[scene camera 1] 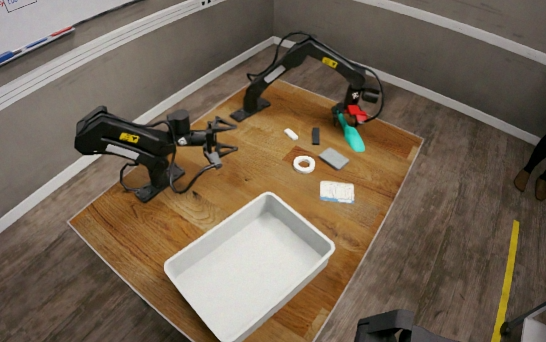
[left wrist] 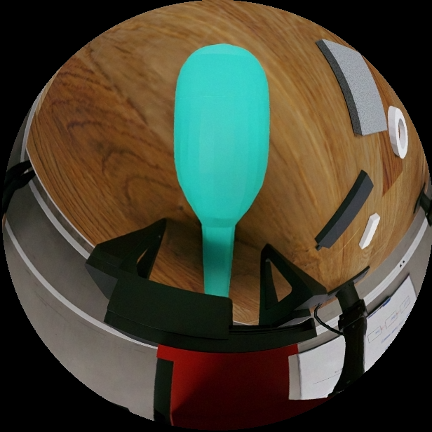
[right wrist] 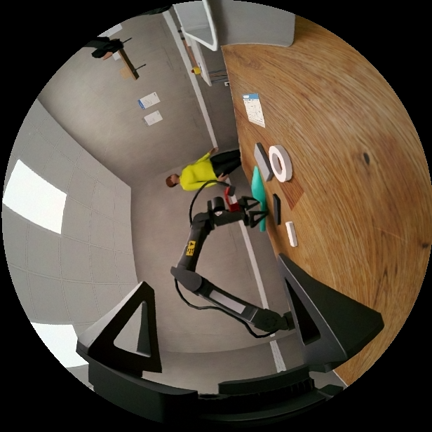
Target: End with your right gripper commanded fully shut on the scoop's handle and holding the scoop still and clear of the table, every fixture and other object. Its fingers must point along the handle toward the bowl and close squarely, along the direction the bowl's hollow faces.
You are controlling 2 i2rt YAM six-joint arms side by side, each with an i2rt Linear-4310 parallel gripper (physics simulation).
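Frame: origin at the left arm's base, x ahead, y left, z up, level; centimetres.
Seen in the pictures: left gripper, fingertip midpoint: (scene camera 1: 344, 126); right gripper, fingertip midpoint: (scene camera 1: 237, 138); left arm's base at its link origin: (scene camera 1: 250, 110); right arm's base at its link origin: (scene camera 1: 160, 183).
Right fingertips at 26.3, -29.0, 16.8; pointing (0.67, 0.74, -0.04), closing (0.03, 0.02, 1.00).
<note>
Offsets run from my right fingertips to a thing's top centre, as dx, dy, dz.
The turquoise scoop @(+13.7, +49.2, -12.0) (scene camera 1: 354, 140) (left wrist: 222, 135) (right wrist: 257, 185) lies at the right back of the table in scene camera 1, its bowl toward the front right. I cannot tell for sure which way the bowl's hollow faces. My left gripper (scene camera 1: 345, 122) (left wrist: 217, 236) (right wrist: 264, 205) is open and low over the handle, with a finger on each side of it in the left wrist view; the handle's end is hidden behind the gripper body there. My right gripper (scene camera 1: 236, 137) is open and empty, raised above the table at the left, well apart from the scoop.
A grey block @(+20.4, +30.5, -15.3) (scene camera 1: 334, 158) (left wrist: 360, 95) (right wrist: 262, 161), white ring @(+14.3, +19.7, -15.3) (scene camera 1: 296, 165) (left wrist: 393, 135) (right wrist: 273, 162), dark bar @(+6.4, +36.6, -15.8) (scene camera 1: 315, 136) (left wrist: 345, 212) (right wrist: 277, 209) and small white block @(-1.1, +29.1, -15.5) (scene camera 1: 291, 134) (left wrist: 370, 231) (right wrist: 291, 234) lie near the scoop. A card @(+31.3, +18.6, -16.6) (scene camera 1: 337, 191) (right wrist: 254, 111) and large white tray (scene camera 1: 300, 218) are farther forward.
</note>
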